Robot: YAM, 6 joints.
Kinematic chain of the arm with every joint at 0, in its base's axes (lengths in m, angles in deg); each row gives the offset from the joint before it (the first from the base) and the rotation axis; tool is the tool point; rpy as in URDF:
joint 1: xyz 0 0 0.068 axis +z
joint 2: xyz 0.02 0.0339 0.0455 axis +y
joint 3: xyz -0.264 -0.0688 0 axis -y
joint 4: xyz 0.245 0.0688 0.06 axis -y
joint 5: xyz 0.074 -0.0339 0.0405 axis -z
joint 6: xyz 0.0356 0 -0.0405 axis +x
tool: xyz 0 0 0 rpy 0 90 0
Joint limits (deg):
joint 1: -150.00..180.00
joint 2: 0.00..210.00
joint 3: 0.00..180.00
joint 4: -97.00..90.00
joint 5: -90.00..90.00
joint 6: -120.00..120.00
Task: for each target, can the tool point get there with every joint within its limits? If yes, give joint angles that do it. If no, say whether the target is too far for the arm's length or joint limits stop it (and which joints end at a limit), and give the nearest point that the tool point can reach.
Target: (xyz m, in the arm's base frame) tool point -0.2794 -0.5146 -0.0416
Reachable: yes | joints -121.21 175.97 134.35 6.23 -51.12 -7.00
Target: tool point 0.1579 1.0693 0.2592
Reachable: no: too far | nearest point 0.0935 0.6332 0.1987 | short by 0.445 m
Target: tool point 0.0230 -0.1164 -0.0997
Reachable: yes | joints -65.47 162.13 41.04 -25.39 50.18 -7.87
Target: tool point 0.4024 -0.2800 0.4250
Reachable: yes | joints 149.06 22.41 148.67 19.50 -68.93 27.36
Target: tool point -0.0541 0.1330 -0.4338
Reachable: no: joint limits stop it (at a limit: joint 2) | nearest point -0.0602 0.1481 -0.3693 | short by 0.067 m
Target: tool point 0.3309 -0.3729 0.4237
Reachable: yes | joints -46.15 120.36 123.31 2.54 33.73 -80.72
